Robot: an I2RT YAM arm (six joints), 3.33 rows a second.
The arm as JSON. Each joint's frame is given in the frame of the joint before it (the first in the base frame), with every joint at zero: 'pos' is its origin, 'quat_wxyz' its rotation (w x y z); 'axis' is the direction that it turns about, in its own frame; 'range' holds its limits. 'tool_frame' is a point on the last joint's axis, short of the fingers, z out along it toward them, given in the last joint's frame.
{
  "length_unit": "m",
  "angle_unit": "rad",
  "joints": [
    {
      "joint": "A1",
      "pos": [
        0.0,
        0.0,
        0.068
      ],
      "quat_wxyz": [
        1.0,
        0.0,
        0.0,
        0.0
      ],
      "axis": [
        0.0,
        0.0,
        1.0
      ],
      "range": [
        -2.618,
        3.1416
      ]
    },
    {
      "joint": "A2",
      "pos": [
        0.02,
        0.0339,
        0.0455
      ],
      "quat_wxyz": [
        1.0,
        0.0,
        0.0,
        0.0
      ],
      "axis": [
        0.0,
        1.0,
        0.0
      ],
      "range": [
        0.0,
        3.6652
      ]
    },
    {
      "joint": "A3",
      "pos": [
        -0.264,
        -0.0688,
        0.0
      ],
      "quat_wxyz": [
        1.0,
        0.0,
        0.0,
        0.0
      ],
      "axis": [
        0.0,
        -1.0,
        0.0
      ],
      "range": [
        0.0,
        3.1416
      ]
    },
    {
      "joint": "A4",
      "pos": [
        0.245,
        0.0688,
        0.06
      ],
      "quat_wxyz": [
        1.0,
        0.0,
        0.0,
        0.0
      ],
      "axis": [
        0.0,
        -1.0,
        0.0
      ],
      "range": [
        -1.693,
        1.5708
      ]
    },
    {
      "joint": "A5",
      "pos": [
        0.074,
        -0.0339,
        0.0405
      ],
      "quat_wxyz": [
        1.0,
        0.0,
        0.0,
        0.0
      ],
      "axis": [
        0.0,
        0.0,
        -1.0
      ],
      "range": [
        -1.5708,
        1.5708
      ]
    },
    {
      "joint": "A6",
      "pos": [
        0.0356,
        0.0,
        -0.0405
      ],
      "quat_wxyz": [
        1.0,
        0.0,
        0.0,
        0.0
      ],
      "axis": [
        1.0,
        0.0,
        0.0
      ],
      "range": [
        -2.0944,
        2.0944
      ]
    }
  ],
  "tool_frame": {
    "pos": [
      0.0,
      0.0,
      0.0
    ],
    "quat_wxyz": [
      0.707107,
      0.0,
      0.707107,
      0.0
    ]
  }
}
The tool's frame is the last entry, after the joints.
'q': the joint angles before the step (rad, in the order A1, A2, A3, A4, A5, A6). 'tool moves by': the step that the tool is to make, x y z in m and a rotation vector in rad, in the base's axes. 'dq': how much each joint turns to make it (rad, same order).
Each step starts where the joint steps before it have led.
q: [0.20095, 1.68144, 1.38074, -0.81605, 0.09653, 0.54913]
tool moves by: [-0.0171, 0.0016, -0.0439, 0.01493, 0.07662, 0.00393]
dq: [0.01238, -0.01233, -0.17635, 0.09041, -0.02434, 0.02010]
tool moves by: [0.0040, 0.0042, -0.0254, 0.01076, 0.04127, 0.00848]
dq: [0.00772, 0.05649, -0.03401, 0.05213, -0.01842, 0.00616]
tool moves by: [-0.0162, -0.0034, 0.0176, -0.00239, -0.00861, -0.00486]
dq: [0.00141, -0.08265, -0.02136, -0.05367, 0.00610, 0.00447]
